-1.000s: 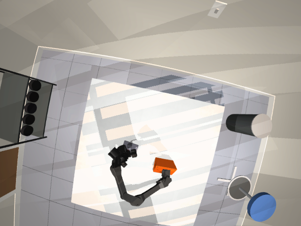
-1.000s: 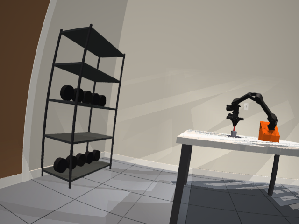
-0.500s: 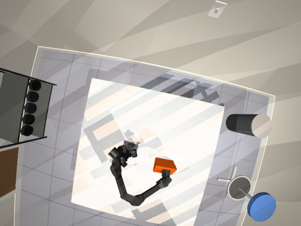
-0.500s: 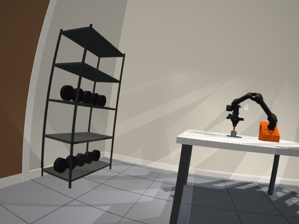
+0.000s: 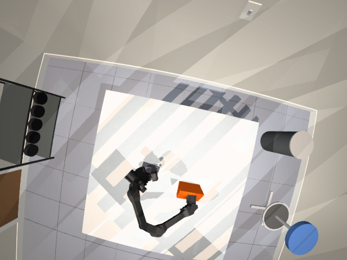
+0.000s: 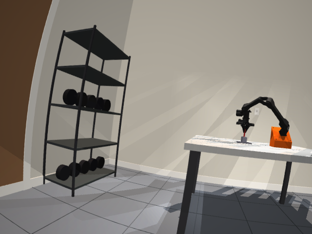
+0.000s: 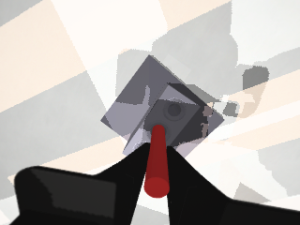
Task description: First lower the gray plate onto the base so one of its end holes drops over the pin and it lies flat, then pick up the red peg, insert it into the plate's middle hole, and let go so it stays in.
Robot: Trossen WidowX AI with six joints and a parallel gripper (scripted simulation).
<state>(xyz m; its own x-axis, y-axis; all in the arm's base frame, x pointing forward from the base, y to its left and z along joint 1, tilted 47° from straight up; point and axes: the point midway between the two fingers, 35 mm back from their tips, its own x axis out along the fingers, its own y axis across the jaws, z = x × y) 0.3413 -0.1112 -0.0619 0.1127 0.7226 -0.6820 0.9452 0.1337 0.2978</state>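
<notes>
My gripper tip is now right at the red peg. Also, from my gripper tip: darker base 20 mm to the left, 90 mm below; then gray plate 50 mm below.
</notes>
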